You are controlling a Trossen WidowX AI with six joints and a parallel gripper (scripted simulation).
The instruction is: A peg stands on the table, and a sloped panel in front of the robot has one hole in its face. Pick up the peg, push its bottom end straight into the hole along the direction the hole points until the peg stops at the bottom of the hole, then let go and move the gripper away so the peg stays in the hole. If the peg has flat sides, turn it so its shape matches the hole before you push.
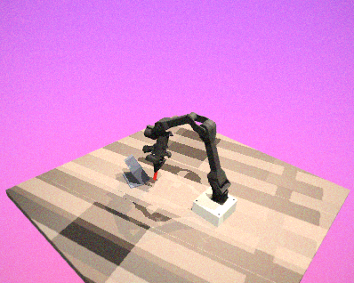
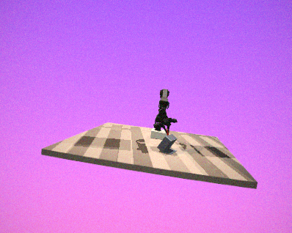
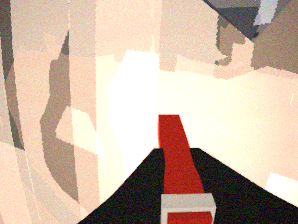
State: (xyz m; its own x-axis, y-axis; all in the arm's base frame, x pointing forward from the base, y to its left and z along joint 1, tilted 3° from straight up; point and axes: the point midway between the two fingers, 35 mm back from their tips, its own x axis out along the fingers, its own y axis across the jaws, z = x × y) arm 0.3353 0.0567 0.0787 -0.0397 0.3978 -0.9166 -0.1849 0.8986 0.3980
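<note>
My gripper tip is now 13 cm short of the grey sloped panel and 5 cm above it. Round my gripper tip: red square peg 1 cm to the right, 2 cm above.
</note>
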